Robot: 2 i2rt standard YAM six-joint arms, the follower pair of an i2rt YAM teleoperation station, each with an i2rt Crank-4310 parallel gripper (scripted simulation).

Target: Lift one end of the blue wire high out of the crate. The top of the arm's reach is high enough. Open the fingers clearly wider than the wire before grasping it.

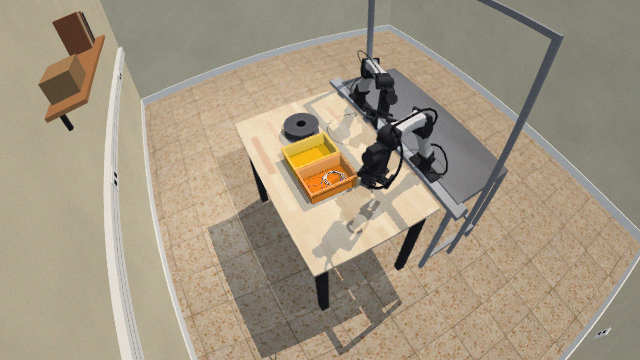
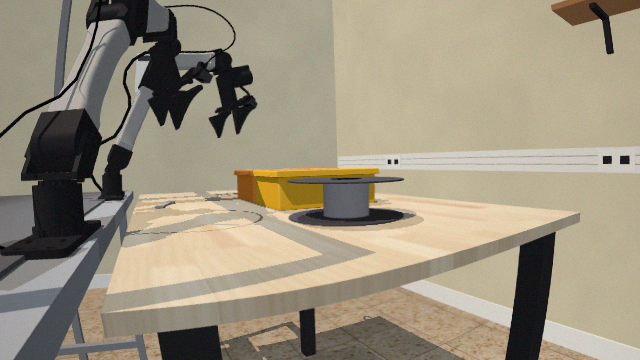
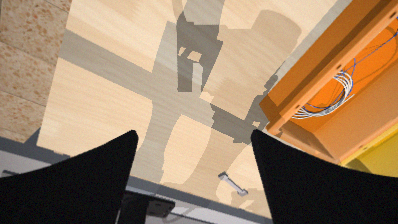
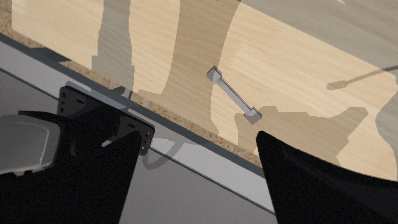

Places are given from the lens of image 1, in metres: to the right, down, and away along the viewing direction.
yellow crate (image 1: 315,148): -0.02, -0.17, 1.77
orange crate (image 1: 312,174): -0.04, -0.03, 1.64
dark spool (image 1: 299,124): -0.11, -0.31, 1.80
frame post (image 1: 553,48): 0.87, -0.49, 0.87
The marked spots on the frame post and the orange crate are 1.28 m apart.
